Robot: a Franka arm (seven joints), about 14 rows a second.
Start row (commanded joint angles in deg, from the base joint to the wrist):
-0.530 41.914 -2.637 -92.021 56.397 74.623 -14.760
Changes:
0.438 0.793 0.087 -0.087 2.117 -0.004 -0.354
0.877 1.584 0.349 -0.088 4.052 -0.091 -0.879
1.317 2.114 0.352 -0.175 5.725 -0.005 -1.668
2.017 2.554 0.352 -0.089 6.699 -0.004 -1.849
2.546 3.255 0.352 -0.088 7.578 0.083 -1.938
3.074 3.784 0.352 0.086 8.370 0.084 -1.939
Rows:
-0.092 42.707 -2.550 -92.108 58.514 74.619 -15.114
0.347 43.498 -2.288 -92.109 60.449 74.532 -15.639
0.787 44.028 -2.285 -92.196 62.122 74.618 -16.428
1.487 44.468 -2.285 -92.110 63.096 74.619 -16.609
2.016 45.169 -2.285 -92.109 63.975 74.706 -16.698
2.544 45.698 -2.285 -91.935 64.767 74.707 -16.699

